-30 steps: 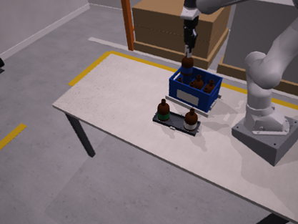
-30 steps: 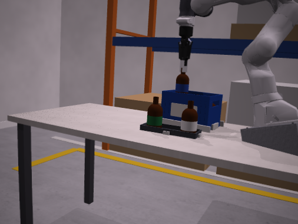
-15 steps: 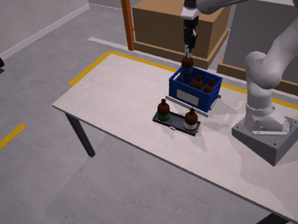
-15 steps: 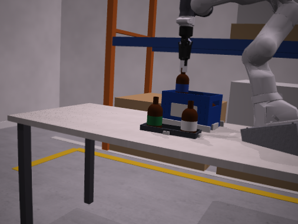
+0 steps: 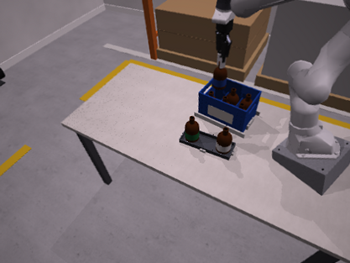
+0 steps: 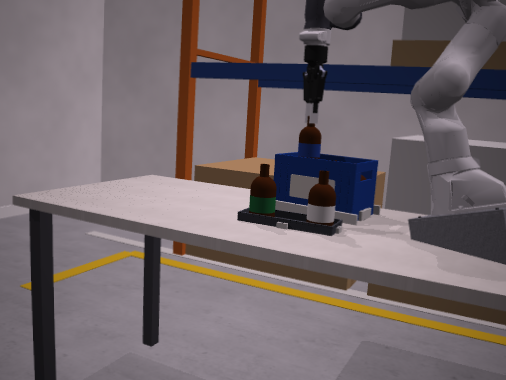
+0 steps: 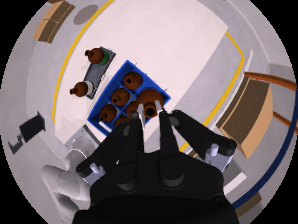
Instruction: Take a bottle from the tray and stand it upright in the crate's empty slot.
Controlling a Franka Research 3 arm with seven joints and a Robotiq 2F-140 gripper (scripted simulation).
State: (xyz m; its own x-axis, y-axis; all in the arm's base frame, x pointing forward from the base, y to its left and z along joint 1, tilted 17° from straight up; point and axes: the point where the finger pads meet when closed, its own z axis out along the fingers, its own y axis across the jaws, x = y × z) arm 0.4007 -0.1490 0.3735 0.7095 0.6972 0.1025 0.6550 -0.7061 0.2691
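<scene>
Right now the blue crate is 80 mm behind my hand, 60 mm to the left of it and 220 mm below it. Round my hand: tray 40 mm behind, 300 mm to the left, 300 mm below.
</scene>
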